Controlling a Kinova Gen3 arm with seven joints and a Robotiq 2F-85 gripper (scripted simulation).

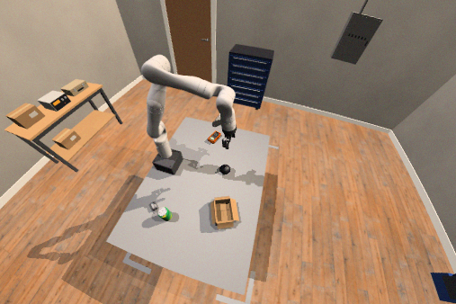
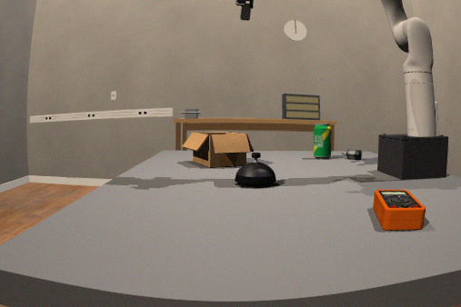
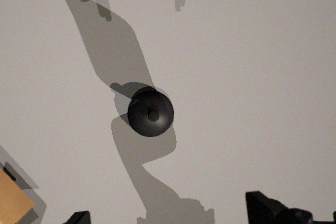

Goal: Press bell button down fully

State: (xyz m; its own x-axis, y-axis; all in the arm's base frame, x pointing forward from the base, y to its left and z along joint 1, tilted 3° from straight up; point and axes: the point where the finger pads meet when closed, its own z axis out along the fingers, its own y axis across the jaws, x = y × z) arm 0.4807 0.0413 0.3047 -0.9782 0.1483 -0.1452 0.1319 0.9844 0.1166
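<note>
My gripper is now 20 mm past the button, 30 mm to the right of it and 330 mm above it. The rest, counted from my hand: cardboard box (60 mm ahead, 310 mm to the right, 340 mm below); then bell (20 mm behind, 30 mm to the left, 350 mm below).
</note>
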